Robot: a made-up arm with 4 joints.
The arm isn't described. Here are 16 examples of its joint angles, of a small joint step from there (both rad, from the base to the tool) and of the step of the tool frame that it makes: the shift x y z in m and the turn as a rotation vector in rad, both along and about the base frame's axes.
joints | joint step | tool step
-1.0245 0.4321 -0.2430 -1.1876 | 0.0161 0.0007 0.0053 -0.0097 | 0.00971 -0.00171 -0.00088 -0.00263 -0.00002 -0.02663
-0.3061 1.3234 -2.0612 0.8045 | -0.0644 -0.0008 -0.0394 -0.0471 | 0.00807 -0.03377 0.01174 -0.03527 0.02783 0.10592
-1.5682 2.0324 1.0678 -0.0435 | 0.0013 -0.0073 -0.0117 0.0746 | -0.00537 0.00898 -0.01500 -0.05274 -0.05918 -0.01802
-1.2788 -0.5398 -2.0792 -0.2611 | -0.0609 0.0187 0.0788 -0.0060 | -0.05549 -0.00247 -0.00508 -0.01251 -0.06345 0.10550
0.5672 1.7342 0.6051 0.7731 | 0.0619 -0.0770 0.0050 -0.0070 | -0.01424 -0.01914 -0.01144 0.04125 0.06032 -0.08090
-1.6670 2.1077 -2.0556 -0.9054 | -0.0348 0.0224 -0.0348 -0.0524 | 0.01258 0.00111 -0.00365 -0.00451 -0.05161 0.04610
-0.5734 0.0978 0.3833 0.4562 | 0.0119 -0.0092 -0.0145 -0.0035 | -0.00093 0.00315 0.00210 0.00728 0.01431 -0.01567
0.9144 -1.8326 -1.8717 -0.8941 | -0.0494 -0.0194 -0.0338 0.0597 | 0.01211 0.00094 -0.00012 -0.05408 0.00187 0.03655
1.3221 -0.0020 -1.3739 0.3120 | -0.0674 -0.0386 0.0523 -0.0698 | 0.02248 -0.00215 -0.01475 0.08647 0.08479 0.04895
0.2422 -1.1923 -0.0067 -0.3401 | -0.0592 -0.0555 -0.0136 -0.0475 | -0.01367 0.00611 -0.00609 -0.03166 0.06398 0.01896
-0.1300 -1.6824 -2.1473 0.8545 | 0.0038 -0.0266 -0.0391 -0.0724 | 0.01322 -0.02410 -0.01980 0.03298 0.06923 -0.06577
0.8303 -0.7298 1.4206 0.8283 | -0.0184 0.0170 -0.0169 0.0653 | 0.00096 0.00338 0.00749 0.05323 0.00735 0.01340
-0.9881 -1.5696 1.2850 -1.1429 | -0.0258 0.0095 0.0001 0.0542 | -0.00873 0.00333 0.00097 -0.01867 0.04044 0.01304
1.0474 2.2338 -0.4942 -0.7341 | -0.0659 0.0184 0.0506 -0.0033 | -0.00750 0.00388 0.00676 0.00487 -0.03720 0.03046
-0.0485 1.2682 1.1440 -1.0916 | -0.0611 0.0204 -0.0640 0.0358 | 0.01408 0.03943 -0.00603 -0.00407 0.01387 0.13053
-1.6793 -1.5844 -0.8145 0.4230 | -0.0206 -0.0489 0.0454 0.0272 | -0.00440 -0.02273 -0.00386 -0.04069 0.00796 0.05996
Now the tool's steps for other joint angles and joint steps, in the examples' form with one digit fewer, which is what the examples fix.
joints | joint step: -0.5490 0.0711 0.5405 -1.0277 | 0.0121 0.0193 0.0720 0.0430
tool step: 0.0067 -0.0137 0.0032 -0.0626 -0.0362 0.0233
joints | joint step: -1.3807 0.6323 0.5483 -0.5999 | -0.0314 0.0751 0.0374 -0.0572
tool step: 0.0044 0.0057 0.0241 0.1005 -0.0069 -0.0176
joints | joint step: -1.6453 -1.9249 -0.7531 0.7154 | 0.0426 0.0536 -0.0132 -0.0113
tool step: 0.0111 0.0178 0.0062 0.0476 -0.0034 -0.0446
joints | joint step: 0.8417 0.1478 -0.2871 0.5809 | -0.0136 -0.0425 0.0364 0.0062
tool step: -0.0058 -0.0012 -0.0079 0.0013 0.0560 0.0067
